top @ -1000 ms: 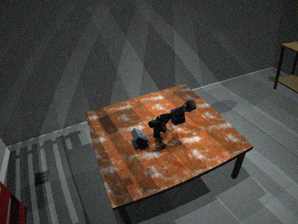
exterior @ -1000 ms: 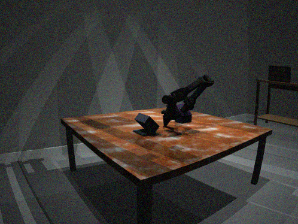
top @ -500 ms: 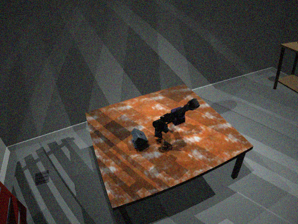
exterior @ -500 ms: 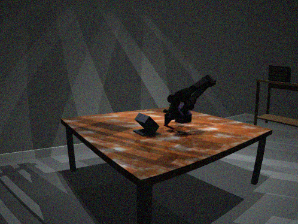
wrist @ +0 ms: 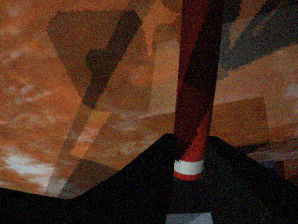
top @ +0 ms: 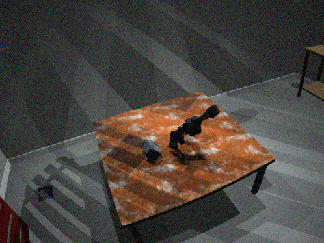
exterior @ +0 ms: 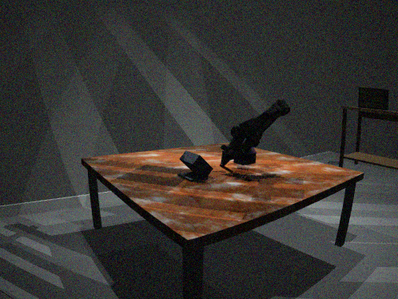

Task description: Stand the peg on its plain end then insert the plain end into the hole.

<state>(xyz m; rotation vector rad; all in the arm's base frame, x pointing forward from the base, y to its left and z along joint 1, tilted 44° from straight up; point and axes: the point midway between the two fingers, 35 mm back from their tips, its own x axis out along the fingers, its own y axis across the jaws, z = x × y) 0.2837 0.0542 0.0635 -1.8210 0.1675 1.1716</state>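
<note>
My gripper tip is now 140 mm short of the sloped panel, 50 mm to the left of it and 20 mm below it. Also, from my gripper tip: peg 10 mm to the left, 10 mm behind.
</note>
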